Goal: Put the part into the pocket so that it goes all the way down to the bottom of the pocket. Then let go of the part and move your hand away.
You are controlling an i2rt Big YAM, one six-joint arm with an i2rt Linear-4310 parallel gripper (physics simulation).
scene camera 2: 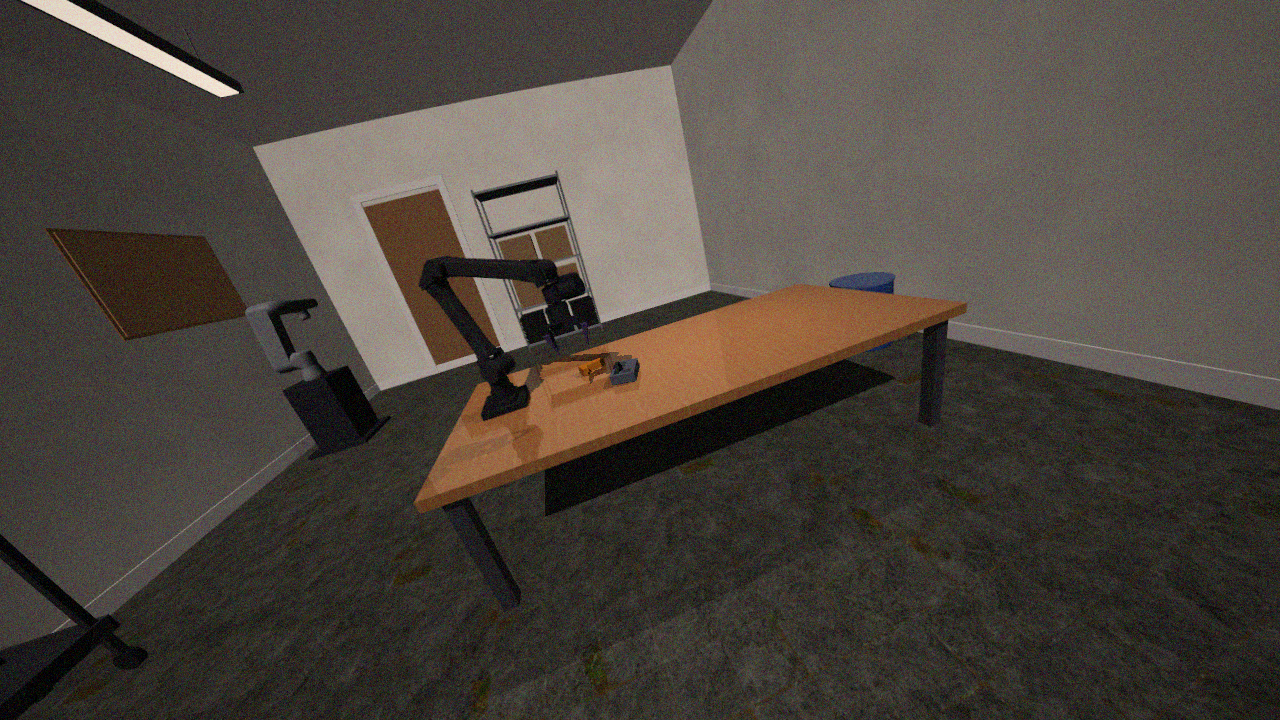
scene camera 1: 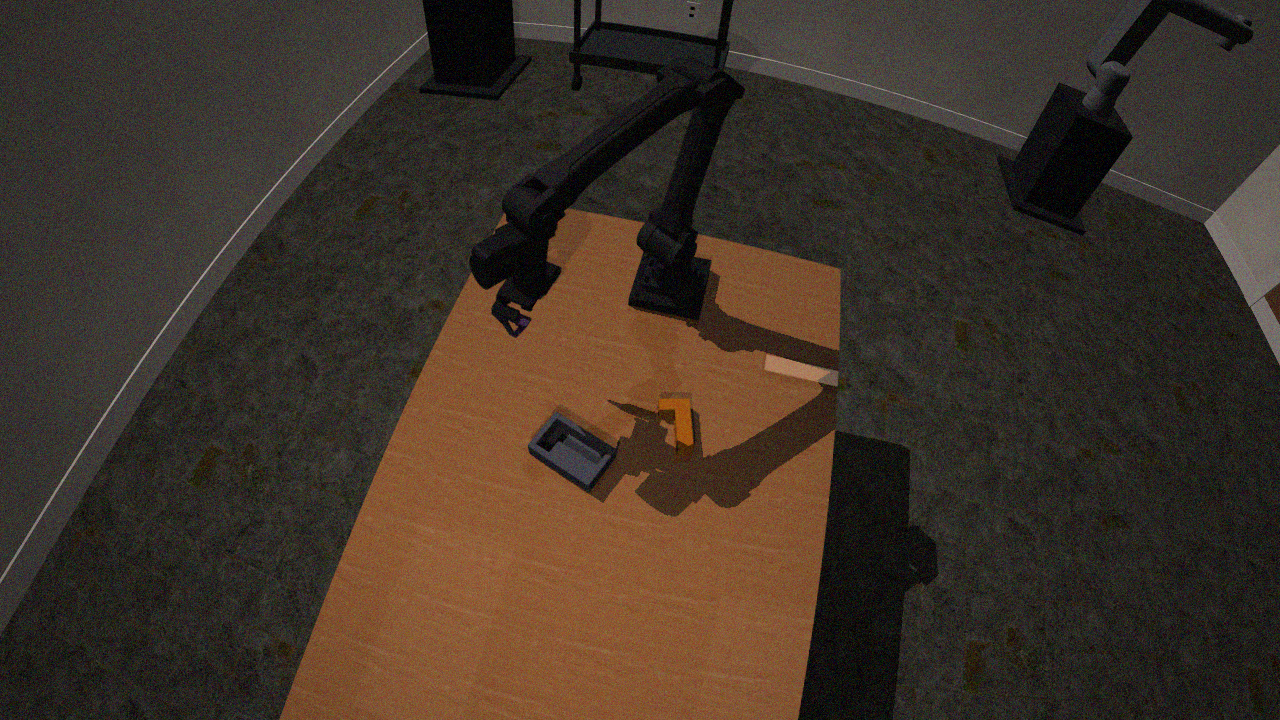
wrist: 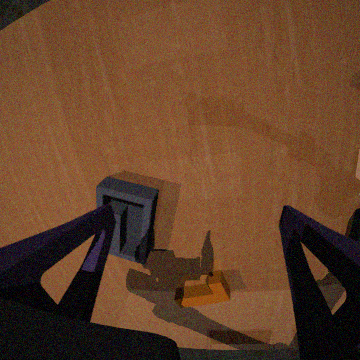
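Where they show: gripper, fingertip midpoint: (scene camera 2: 573, 349) (scene camera 1: 525, 316) (wrist: 194, 214); arm's base at its link origin: (scene camera 2: 506, 398) (scene camera 1: 671, 279).
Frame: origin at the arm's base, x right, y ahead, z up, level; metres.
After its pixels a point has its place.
The part, an orange L-shaped block (scene camera 1: 683, 425) @(y 0.353, x -0.102, z 0.001 m) (scene camera 2: 591, 367) @(y 0.344, x -0.084, z -0.015 m) (wrist: 206, 294) @(y 0.336, x -0.083, z 0.000 m), lies on the table, apart from the tray and partly in the arm's shadow. The pocket is in a blue-grey rectangular tray (scene camera 1: 566, 470) @(y 0.506, x 0.083, z 0.007 m) (scene camera 2: 624, 372) @(y 0.457, x 0.063, z -0.024 m) (wrist: 153, 202) @(y 0.396, x 0.129, z -0.003 m) beside it; its inside shows no part. My gripper (scene camera 1: 512, 322) @(y 0.306, x 0.217, z 0.163 m) (scene camera 2: 568, 337) @(y 0.306, x 0.217, z 0.163 m) (wrist: 194, 214) @(y 0.306, x 0.217, z 0.163 m) is open and empty, high above the table. In the wrist view the part shows low between the two fingers, and the left fingertip overlaps the tray in the picture.
The wooden table (scene camera 1: 465, 573) @(y 0.743, x 0.205, z -0.028 m) (scene camera 2: 751, 340) @(y 0.955, x 0.145, z -0.028 m) carries the arm's base (scene camera 1: 669, 284) @(y 0.041, x -0.002, z 0.030 m) (scene camera 2: 504, 400) @(y 0.006, x 0.054, z 0.013 m). A pale flat strip (scene camera 1: 799, 369) lies at the table's edge in scene camera 1. The arm's shadow falls across the part. Another arm on a pedestal (scene camera 1: 1069, 147) (scene camera 2: 332, 407) stands away from the table.
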